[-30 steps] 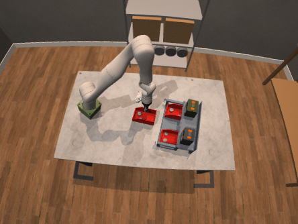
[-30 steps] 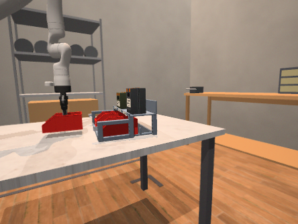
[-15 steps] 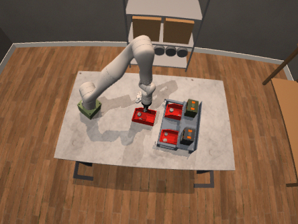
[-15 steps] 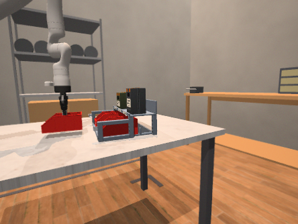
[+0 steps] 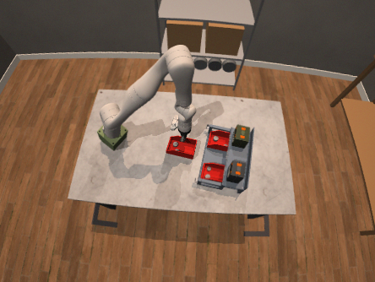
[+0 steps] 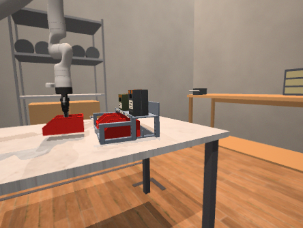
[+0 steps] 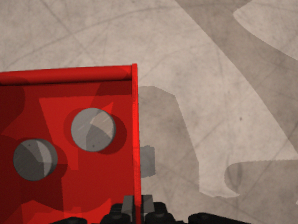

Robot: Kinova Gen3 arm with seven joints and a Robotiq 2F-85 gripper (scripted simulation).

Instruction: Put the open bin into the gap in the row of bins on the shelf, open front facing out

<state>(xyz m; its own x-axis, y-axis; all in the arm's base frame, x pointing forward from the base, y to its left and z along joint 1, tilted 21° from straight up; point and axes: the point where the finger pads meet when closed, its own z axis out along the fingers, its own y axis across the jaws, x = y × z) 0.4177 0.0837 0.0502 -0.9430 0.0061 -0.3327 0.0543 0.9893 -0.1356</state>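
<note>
Right now the grey round part is 30 mm behind my hand, 80 mm to the right of it and 60 mm below it. The rest, counted from my hand: black tool case 320 mm ahead, 180 mm to the right, 60 mm above; then grey shelf 260 mm ahead, 60 mm to the right, 30 mm below.
</note>
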